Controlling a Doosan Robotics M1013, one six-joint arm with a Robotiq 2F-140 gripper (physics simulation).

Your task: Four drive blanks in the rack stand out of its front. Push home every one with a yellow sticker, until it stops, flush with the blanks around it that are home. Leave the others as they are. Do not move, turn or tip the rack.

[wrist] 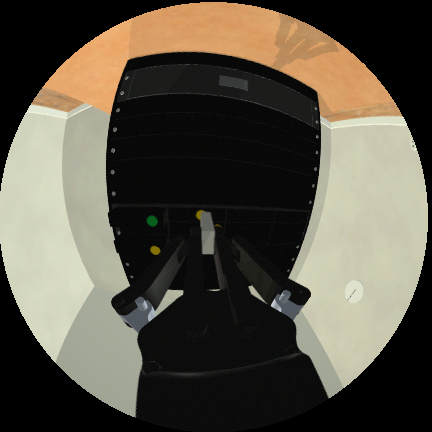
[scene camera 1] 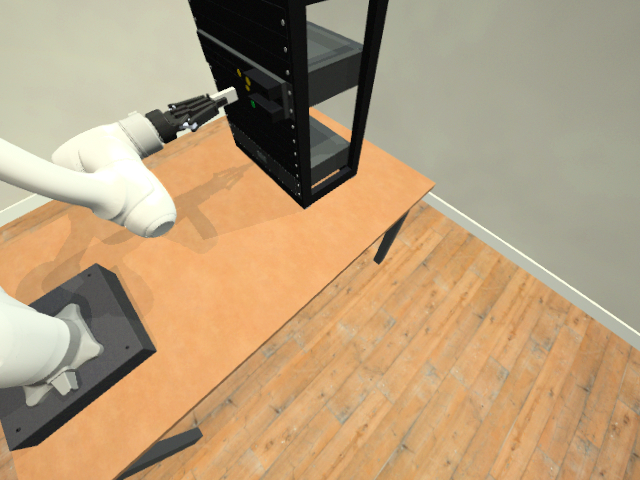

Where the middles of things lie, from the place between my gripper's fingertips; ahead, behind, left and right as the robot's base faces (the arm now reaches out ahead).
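Labels:
Green-stickered blank point(wrist: 121, 216): 5 cm ahead of my hand, 13 cm to the right of it.

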